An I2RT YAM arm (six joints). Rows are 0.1 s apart.
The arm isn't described. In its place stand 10 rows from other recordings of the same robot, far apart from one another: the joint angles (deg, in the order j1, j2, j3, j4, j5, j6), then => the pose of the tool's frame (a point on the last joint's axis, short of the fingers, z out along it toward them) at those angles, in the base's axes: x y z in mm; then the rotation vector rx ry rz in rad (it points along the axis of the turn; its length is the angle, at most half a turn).
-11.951 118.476 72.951 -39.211 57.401 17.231 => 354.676 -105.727 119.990 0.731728 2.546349 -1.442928
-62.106 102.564 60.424 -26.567 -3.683 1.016 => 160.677 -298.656 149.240 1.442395 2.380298 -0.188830
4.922 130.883 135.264 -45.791 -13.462 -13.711 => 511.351 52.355 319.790 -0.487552 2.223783 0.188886
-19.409 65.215 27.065 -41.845 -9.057 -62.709 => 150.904 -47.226 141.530 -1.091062 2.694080 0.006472
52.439 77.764 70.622 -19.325 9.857 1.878 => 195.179 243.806 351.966 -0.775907 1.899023 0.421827
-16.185 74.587 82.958 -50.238 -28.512 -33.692 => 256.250 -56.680 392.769 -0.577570 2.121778 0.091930
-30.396 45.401 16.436 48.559 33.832 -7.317 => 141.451 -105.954 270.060 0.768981 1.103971 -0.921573
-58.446 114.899 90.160 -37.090 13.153 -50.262 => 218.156 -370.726 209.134 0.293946 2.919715 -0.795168
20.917 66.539 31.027 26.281 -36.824 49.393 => 226.228 109.308 245.761 -0.053008 1.931851 1.416799
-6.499 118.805 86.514 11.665 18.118 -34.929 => 482.903 -66.153 226.686 -0.274578 1.974222 -0.780455
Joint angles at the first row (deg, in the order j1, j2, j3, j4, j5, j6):
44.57, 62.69, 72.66, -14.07, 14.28, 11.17
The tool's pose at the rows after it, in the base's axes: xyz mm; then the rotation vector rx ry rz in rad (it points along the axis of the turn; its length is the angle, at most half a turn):
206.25 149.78 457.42 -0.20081 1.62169 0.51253
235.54 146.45 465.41 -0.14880 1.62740 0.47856
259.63 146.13 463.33 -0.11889 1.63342 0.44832
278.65 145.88 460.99 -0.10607 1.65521 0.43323
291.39 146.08 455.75 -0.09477 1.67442 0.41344
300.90 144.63 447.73 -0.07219 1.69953 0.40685
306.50 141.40 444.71 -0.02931 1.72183 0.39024
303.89 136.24 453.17 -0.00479 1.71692 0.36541
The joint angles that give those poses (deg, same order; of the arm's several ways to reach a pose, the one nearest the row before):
37.58, 66.98, 77.89, -13.19, 11.48, 12.43
33.17, 72.16, 83.07, -13.37, 10.15, 13.00
30.52, 76.16, 85.47, -12.12, 9.65, 13.00
28.61, 79.55, 88.06, -12.57, 8.65, 13.21
27.57, 81.70, 89.07, -12.57, 8.64, 13.19
26.58, 82.98, 88.86, -12.47, 8.54, 14.10
25.78, 83.80, 89.43, -13.52, 9.66, 15.41
25.31, 83.51, 91.15, -15.38, 10.99, 15.39

